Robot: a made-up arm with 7 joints.
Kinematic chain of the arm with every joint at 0, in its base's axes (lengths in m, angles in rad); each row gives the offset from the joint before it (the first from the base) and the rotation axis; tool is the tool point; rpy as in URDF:
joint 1: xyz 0 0.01 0.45 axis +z
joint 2: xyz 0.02 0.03 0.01 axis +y
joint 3: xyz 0 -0.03 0.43 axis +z
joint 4: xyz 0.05 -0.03 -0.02 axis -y
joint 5: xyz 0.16 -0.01 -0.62 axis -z
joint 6: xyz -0.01 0.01 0 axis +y
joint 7: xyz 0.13 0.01 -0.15 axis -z
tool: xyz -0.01 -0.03 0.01 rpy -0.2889 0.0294 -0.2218
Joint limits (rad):
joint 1: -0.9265..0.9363
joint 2: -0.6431..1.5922
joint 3: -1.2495..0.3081
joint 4: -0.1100..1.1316
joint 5: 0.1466..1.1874
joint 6: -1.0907..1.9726
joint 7: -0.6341..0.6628
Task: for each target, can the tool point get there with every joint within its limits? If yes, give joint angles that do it. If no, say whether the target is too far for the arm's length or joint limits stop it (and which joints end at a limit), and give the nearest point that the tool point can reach.
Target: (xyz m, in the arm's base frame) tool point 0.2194 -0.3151 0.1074
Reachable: yes | joints 0.7132 0.5603 -1.1118 0.2550 0.8602 0.6440 -0.3288
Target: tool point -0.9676 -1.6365 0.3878
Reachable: no: too far | nearest point -0.4228 -0.8260 0.4202 | short by 0.977 m
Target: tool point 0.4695 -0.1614 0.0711
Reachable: yes | joints -0.0259 0.4890 0.0034 0.4316 0.8165 -0.3139 -0.2701
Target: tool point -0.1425 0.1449 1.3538
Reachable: no: joint limits stop it (at a limit: joint 1, joint 2, joint 3, joint 4, joint 5, joint 6, joint 7) | nearest point 0.0578 0.3244 1.2541 | short by 0.287 m
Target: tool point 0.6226 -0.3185 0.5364
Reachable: yes | joints 0.3293 0.0735 -0.6455 0.6533 0.4935 -0.8541 -0.2179
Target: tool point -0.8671 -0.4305 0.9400
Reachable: no: joint limits stop it (at a limit: joint 1, joint 2, joint 3, joint 4, joint 7) | nearest point -0.7054 -0.4050 0.8709 | short by 0.178 m
